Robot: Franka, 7 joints.
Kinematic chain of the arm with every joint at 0, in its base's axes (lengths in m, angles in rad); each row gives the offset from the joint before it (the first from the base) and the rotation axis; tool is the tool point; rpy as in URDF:
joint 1: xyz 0 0 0.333 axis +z
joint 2: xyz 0 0 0 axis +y
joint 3: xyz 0 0 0.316 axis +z
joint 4: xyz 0.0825 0 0 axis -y
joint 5: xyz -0.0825 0 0.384 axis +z
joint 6: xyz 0 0 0 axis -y
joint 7: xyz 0.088 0 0 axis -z
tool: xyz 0 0 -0.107 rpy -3.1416 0 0
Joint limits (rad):
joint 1: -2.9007..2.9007
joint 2: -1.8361..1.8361
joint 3: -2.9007..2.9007
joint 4: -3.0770..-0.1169
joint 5: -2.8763..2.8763
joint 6: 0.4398..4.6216
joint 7: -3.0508..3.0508
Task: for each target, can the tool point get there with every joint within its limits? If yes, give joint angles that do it. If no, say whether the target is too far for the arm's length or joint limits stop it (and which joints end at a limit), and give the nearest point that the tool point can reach.
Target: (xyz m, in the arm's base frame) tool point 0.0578 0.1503 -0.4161
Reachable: no: joint limits stop it (at a limit: joint 2) | nearest point 0.0628 0.1632 -0.3496 | short by 0.068 m
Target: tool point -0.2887 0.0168 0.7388
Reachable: yes | joints -1.6717 1.3825 -2.2657 -2.3871 -1.9524 1.2622 2.1871
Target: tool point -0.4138 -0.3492 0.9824
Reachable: yes | joints -2.2075 0.5784 -0.6514 -0.3976 0.6652 3.0387 0.9571
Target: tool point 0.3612 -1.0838 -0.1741
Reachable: no: too far | nearest point 0.2479 -0.7439 -0.0151 | short by 0.392 m
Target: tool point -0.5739 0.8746 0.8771
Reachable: no: too far | nearest point -0.4176 0.6363 0.7289 | short by 0.321 m
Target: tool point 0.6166 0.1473 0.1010
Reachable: yes | joints 2.4305 -1.3503 -2.0162 -1.7086 1.8582 2.8887 2.0042
